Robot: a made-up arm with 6 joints. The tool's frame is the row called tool. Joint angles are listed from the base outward. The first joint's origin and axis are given. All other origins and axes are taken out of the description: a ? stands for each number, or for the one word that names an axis. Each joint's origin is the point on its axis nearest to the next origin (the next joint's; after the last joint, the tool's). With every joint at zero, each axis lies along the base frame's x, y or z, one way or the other. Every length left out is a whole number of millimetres.
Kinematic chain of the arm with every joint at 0, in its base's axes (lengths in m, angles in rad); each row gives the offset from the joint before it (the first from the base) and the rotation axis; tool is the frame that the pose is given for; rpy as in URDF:
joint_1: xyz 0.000 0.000 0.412 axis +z
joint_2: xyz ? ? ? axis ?
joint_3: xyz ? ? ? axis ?
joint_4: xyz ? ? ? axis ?
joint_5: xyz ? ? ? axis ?
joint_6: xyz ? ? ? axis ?
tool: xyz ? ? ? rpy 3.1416 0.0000 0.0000
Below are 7 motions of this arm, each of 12 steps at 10 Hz.
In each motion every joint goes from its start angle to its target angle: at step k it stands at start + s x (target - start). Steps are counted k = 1, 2, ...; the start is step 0. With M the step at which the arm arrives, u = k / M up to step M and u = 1 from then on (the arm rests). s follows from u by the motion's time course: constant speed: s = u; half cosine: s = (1 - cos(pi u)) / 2; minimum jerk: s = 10 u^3 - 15 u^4 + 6 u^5.
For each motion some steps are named. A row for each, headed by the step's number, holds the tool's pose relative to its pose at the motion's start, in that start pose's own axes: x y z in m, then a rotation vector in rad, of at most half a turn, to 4 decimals.
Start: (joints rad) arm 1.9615 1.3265 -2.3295 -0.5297 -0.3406 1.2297
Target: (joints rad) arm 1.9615 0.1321 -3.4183 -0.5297 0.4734 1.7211
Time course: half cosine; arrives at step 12
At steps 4, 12:
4: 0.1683 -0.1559 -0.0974 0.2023 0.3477 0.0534
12: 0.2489 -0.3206 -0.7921 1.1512 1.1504 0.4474

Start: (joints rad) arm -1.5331 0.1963 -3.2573 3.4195 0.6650 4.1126
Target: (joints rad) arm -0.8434 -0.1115 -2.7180 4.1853 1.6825 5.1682
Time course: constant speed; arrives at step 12
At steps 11, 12:
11: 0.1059 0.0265 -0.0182 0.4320 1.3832 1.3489
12: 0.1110 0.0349 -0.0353 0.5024 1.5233 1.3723

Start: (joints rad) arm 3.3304 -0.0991 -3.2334 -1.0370 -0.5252 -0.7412
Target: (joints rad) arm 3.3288 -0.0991 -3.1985 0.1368 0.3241 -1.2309
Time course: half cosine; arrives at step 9
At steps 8, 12:
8: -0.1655 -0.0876 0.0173 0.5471 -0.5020 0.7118
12: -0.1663 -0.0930 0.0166 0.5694 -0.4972 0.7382

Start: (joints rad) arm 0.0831 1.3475 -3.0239 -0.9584 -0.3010 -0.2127
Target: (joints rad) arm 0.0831 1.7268 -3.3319 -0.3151 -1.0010 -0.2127
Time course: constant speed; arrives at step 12
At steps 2, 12:
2: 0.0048 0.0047 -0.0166 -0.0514 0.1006 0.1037
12: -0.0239 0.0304 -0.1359 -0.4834 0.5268 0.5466

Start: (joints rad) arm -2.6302 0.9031 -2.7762 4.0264 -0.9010 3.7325
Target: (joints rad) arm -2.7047 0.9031 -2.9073 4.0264 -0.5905 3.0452
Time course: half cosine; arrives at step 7
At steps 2, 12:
2: 0.0132 -0.0093 0.0020 0.0455 0.0713 -0.1403
12: 0.0719 -0.0547 -0.0034 0.1359 0.4376 -0.7346

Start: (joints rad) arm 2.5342 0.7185 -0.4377 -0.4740 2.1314 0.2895
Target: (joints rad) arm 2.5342 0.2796 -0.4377 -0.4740 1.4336 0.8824
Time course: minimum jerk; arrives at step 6
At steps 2, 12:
2: 0.0140 0.0007 -0.0246 0.0973 0.2078 0.1611
12: 0.0019 0.0367 -0.1409 0.6525 0.9017 0.7365

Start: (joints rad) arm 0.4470 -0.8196 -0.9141 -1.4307 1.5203 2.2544
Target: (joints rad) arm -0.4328 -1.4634 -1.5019 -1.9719 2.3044 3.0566
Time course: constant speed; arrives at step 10
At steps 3, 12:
3: 0.1949 0.0424 0.0192 -0.1579 0.4922 0.6362
12: 0.3864 0.3288 -0.2847 -0.0258 1.8584 2.0989

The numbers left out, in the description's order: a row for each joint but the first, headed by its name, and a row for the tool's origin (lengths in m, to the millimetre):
joint_2: xyz 0.000 0.000 0.000, axis +y
joint_3: xyz 0.038 0.000 0.200, axis +y
joint_4: xyz 0.053 0.000 -0.232, axis -z
joint_5: xyz 0.000 0.000 0.000, axis +y
joint_6: xyz 0.112 0.000 -0.143, axis -z
tool: xyz 0.000 0.000 0.000

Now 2 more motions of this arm.
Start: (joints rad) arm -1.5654 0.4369 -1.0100 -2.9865 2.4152 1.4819
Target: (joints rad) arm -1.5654 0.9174 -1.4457 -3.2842 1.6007 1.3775
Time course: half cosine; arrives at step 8
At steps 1, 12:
1: 0.0029 -0.0074 -0.0058 0.0318 0.0108 0.0042
12: 0.0540 -0.1273 -0.2105 0.8051 0.3951 0.0324

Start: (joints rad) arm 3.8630 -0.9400 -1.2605 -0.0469 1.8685 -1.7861
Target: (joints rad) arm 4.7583 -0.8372 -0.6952 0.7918 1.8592 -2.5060
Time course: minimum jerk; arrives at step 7
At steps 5, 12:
5: 0.2361 -0.1061 0.0774 0.3129 1.0705 -1.3459
12: 0.2560 -0.1456 0.0762 0.3747 1.2678 -1.4986

